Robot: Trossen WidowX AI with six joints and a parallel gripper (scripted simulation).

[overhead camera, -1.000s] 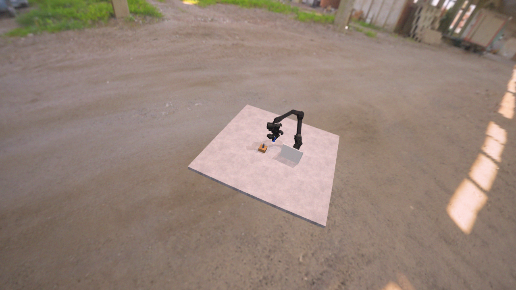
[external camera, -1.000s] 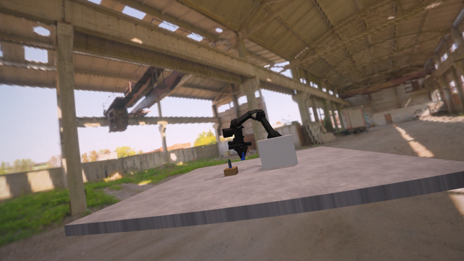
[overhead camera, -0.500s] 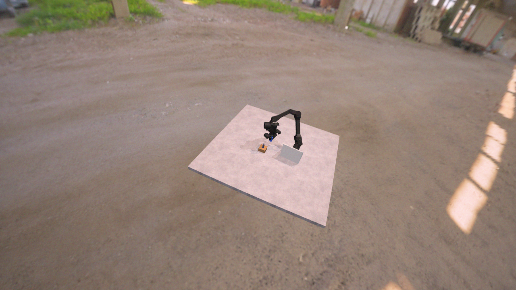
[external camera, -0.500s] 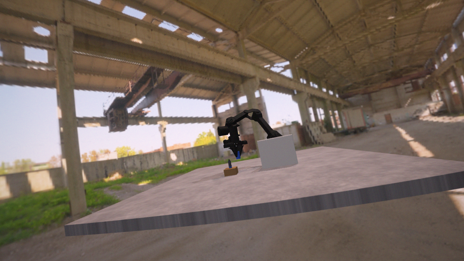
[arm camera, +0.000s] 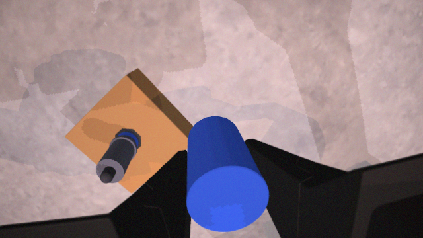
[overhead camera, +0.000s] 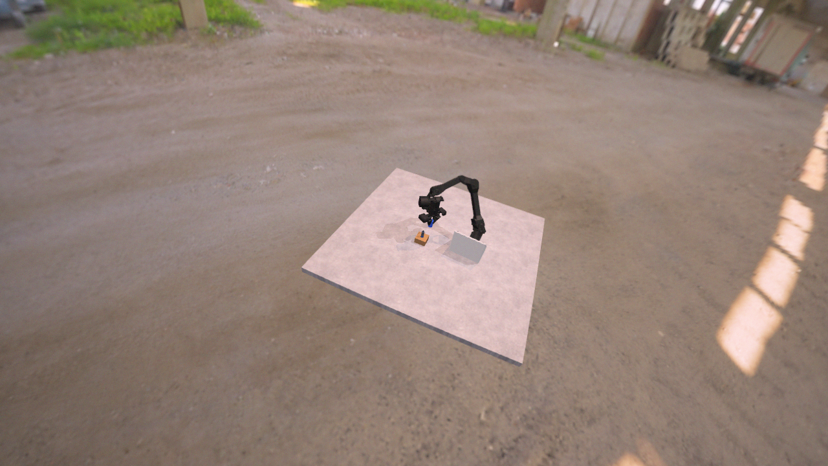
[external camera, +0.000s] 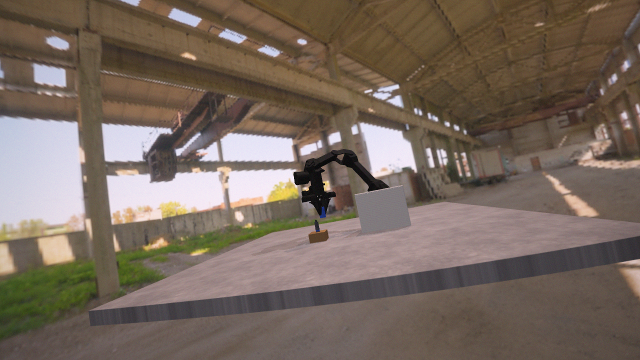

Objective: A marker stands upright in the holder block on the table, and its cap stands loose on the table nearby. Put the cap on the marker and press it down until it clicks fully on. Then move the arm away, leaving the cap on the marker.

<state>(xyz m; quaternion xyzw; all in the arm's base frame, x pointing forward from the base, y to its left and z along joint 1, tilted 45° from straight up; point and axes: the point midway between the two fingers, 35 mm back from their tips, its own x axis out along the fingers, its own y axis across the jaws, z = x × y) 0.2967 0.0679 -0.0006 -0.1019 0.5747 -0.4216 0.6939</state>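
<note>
Now: gripper tip 2 cm short of the holder block, 6 cm to the right of it and 9 cm above it. The rest, counted from my gripper tip: blue cap: 1 cm above.
</note>
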